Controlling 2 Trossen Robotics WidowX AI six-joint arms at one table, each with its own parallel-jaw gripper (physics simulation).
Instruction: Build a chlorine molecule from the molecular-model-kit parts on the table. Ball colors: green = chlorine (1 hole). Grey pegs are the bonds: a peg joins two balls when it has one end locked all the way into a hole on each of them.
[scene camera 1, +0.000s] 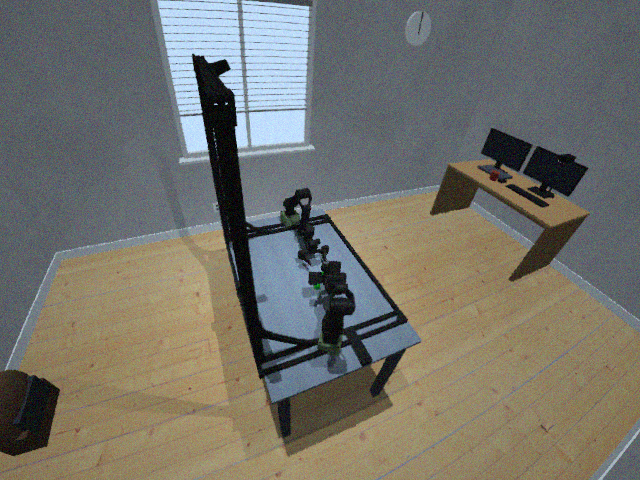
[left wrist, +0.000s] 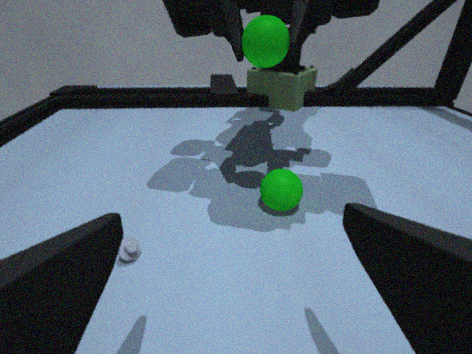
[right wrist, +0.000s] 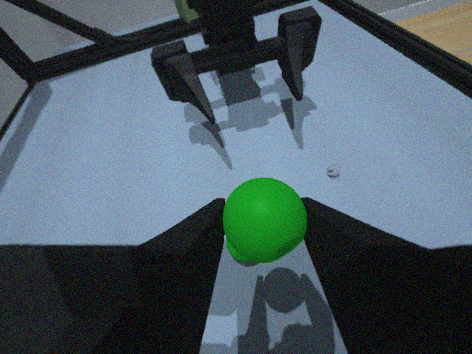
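Note:
My right gripper (scene camera 1: 324, 275) (left wrist: 265, 54) (right wrist: 261, 206) is shut on a green ball (left wrist: 265, 41) (right wrist: 265, 220), held above the table. No hole shows on this ball. A second green ball (left wrist: 281, 190) (right wrist: 239, 251) lies on the table, partly hidden behind the held ball in the right wrist view. My left gripper (scene camera 1: 316, 260) (left wrist: 234, 218) (right wrist: 256, 109) is open and empty above the table, facing the right gripper. A small pale grey peg (left wrist: 131, 249) (right wrist: 333, 170) lies on the table, close beside a left finger's outline in the left wrist view and apart from both balls.
A black frame (left wrist: 165, 98) (right wrist: 95, 50) runs along the table's edges. A tall black post (scene camera 1: 227, 170) rises at the table's left side in the scene view. Shadows of both arms fall on the tabletop. A desk (scene camera 1: 563, 212) with monitors stands at the far right.

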